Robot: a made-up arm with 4 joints.
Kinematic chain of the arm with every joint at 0, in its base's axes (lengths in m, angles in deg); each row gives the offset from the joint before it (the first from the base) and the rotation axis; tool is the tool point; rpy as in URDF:
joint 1: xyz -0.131 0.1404 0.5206 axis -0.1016 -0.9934 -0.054
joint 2: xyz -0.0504 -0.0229 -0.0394 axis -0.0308 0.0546 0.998
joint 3: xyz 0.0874 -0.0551 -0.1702 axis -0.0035 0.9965 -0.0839
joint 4: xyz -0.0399 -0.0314 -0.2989 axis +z
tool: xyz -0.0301 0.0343 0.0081 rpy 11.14 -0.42 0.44
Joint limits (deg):
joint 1: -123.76..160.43
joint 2: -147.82..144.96
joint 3: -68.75..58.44
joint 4: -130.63..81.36
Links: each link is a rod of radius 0.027 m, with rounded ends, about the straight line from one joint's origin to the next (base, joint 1, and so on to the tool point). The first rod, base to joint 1, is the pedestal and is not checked.
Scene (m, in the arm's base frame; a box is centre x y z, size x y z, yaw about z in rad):
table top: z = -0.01
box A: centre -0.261 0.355 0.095 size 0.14 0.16 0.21 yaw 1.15
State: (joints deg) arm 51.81 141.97 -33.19 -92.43
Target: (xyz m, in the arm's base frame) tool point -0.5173 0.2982 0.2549
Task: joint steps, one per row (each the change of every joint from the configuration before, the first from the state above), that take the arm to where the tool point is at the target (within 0.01 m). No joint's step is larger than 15 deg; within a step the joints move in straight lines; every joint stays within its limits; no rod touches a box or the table.
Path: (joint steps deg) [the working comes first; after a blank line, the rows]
Joints at the target: -72.68 46.80 -37.06 -91.87
Straight joint move there: touches box A, the table top.

1: -3.47 -6.66 13.09 -5.46
2: -3.47 -6.65 13.09 -5.45
3: -3.46 -6.66 13.09 -5.46
4: -3.47 -6.65 13.09 -5.46
5: -3.47 -6.66 13.09 -5.46
6: -3.47 -6.66 13.09 -5.45
7: -3.47 -6.65 13.09 -5.46
8: -14.44 -0.75 -13.68 0.00
9: -14.43 -0.74 -13.69 0.00
10: -14.44 -0.75 -13.68 0.00
11: -14.23 -11.59 -13.61 9.69
12: -14.22 -11.58 -13.61 9.69
13: -14.22 -11.59 -13.62 9.69
14: -14.23 -11.58 -13.61 9.69

